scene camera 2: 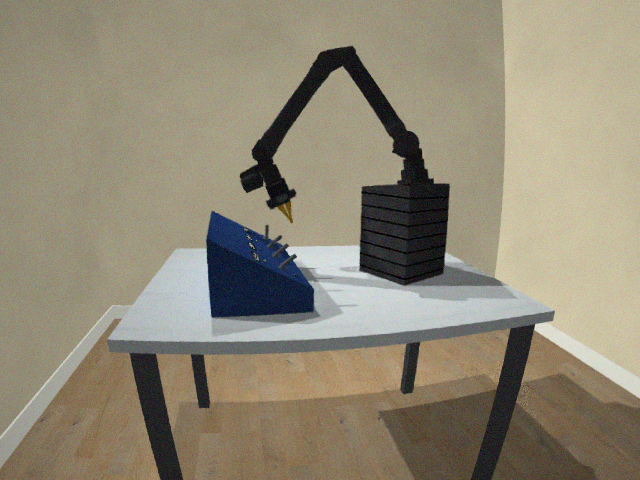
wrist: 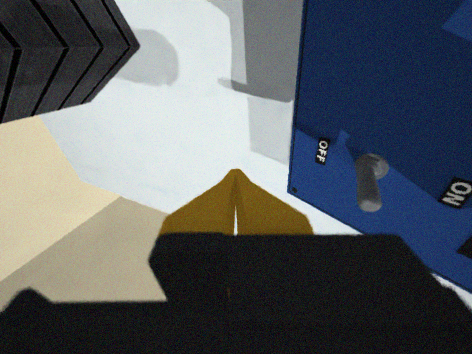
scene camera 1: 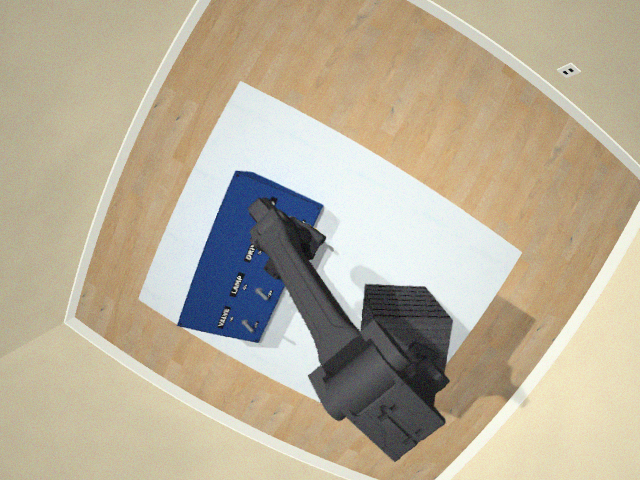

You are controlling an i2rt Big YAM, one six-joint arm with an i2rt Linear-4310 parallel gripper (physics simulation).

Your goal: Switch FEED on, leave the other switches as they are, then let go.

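Pixels of known places: gripper, fingertip midpoint: (scene camera 2: 292,222) (wrist: 235,176) (scene camera 1: 316,239); arm's base, link origin: (scene camera 2: 415,184) (scene camera 1: 414,365).
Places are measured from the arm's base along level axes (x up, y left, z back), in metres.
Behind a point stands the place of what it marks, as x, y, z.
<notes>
The blue sloped switch panel (scene camera 1: 219,237) @[-0.120, -0.009, -0.612] (scene camera 2: 248,284) @[-0.214, 0.298, -0.521] (wrist: 360,60) @[-0.212, -0.069, -0.439] stands on the table. The FEED lever (scene camera 2: 266,231) @[-0.172, -0.133, -0.464] (wrist: 369,189) @[-0.160, -0.132, -0.460] is the farthest in scene camera 2. There it stands about vertical, tipped toward the panel's upper, ON side. The DRIVE lever (scene camera 2: 274,241) @[-0.181, -0.015, -0.443], LAMP lever (scene camera 2: 280,251) @[-0.184, 0.106, -0.433] (scene camera 1: 262,293) @[-0.180, 0.095, -0.434] and VALVE lever (scene camera 2: 287,260) @[-0.179, 0.224, -0.424] (scene camera 1: 248,326) @[-0.177, 0.216, -0.423] lean toward the lower, OFF side. The wrist view shows the OFF label (wrist: 322,151) @[-0.218, -0.140, -0.433] and ON label (wrist: 456,192) @[-0.178, -0.134, -0.508] beside FEED. My gripper (scene camera 2: 292,222) @[-0.144, -0.135, -0.377] (wrist: 235,176) @[-0.144, -0.135, -0.377] is shut and empty, above the panel, apart from every lever. The arm hides DRIVE's lever in scene camera 1.
The black ridged pedestal (scene camera 1: 408,310) @[-0.074, -0.105, -0.075] (scene camera 2: 403,232) @[-0.135, 0.107, -0.077] (wrist: 45,55) @[-0.177, -0.066, -0.151] carries the arm at the right of the table (scene camera 1: 413,206) @[-0.294, -0.354, -0.160] (scene camera 2: 387,320) @[-0.294, 0.363, -0.205]. The raised arm (scene camera 1: 310,294) @[0.305, -0.145, -0.368] (scene camera 2: 297,105) @[0.248, -0.108, -0.369] reaches from it over the panel. A wall outlet (scene camera 1: 568,70) is beyond the floor.
</notes>
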